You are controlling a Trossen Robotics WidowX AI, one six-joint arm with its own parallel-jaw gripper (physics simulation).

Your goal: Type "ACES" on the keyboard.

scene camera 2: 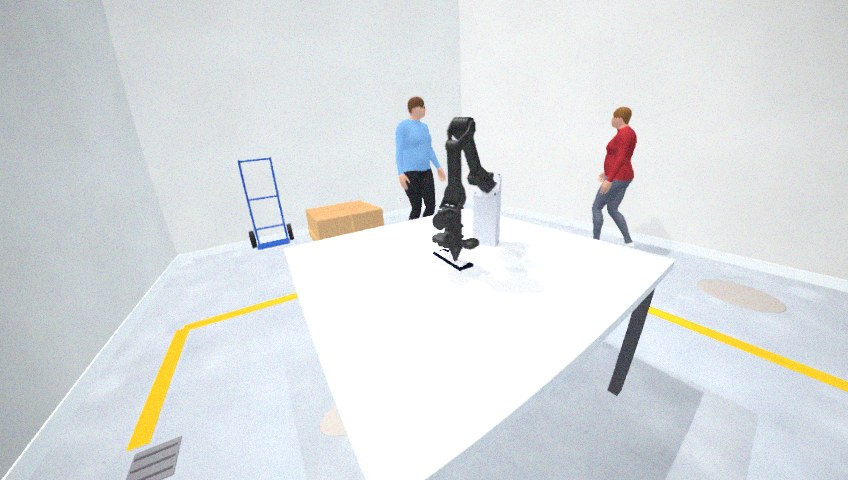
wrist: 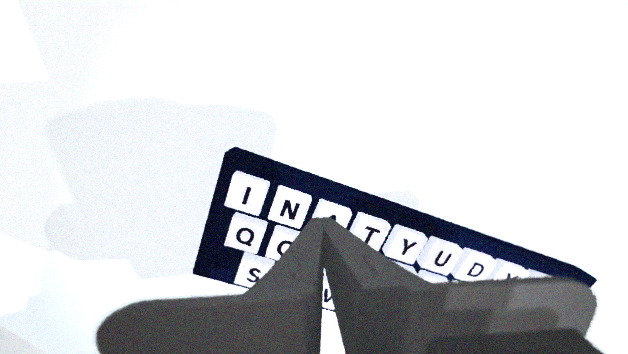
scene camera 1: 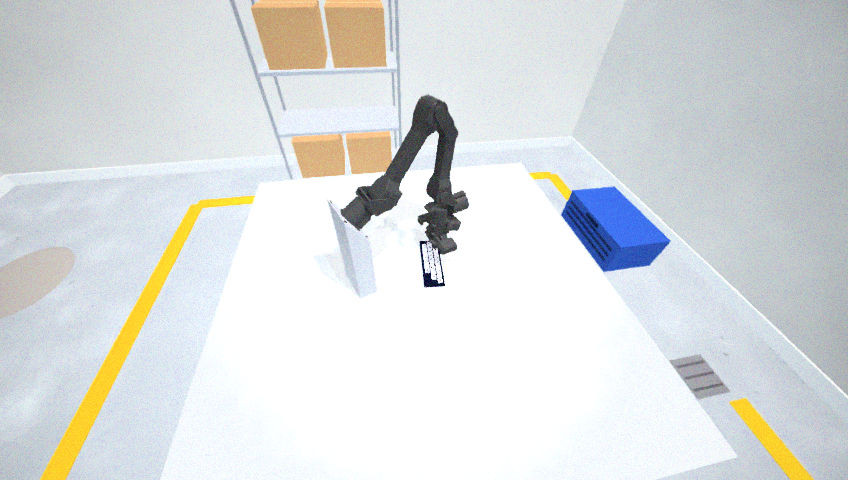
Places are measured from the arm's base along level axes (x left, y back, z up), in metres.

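Pixels of known places: gripper, fingertip midpoint: (scene camera 2: 455, 260) (wrist: 320, 226) (scene camera 1: 435, 248); arm's base, link origin: (scene camera 2: 487, 185) (scene camera 1: 349, 220).
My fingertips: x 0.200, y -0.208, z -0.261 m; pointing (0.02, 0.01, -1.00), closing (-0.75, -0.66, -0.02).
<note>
Ahead of a thing's pixels: the offset from my fingertips to its top centre. Level surfaces: height alone.
The dark navy keyboard {dx -0.057, dy +0.000, dz -0.004 m} (scene camera 1: 429, 279) (scene camera 2: 466, 265) (wrist: 212, 250) with white letter keys lies on the table, set at a slant in the wrist view. My gripper (scene camera 2: 455, 258) (wrist: 320, 226) is shut and empty, pointing down over the keyboard. In the wrist view its tips overlap the lower part of the A key {dx -0.004, dy -0.003, dz -0.004 m} (wrist: 333, 206), in the top row between N and T; contact cannot be told. The S key {dx +0.007, dy +0.043, dz -0.004 m} (wrist: 253, 274) shows partly at the lower left, left of the fingers. The C and E keys cannot be made out; the fingers hide much of the lower rows.
The keyboard lies on a white table {dz -0.021 m} (scene camera 1: 416, 380) (scene camera 2: 380, 315). A pale upright panel (scene camera 1: 355, 255) (scene camera 2: 486, 217) stands at the arm's base. Beyond the table are a blue cabinet (scene camera 1: 618, 217), cardboard boxes (scene camera 2: 345, 220), a blue hand truck (scene camera 2: 273, 243) and two people (scene camera 2: 413, 145) (scene camera 2: 620, 154).
</note>
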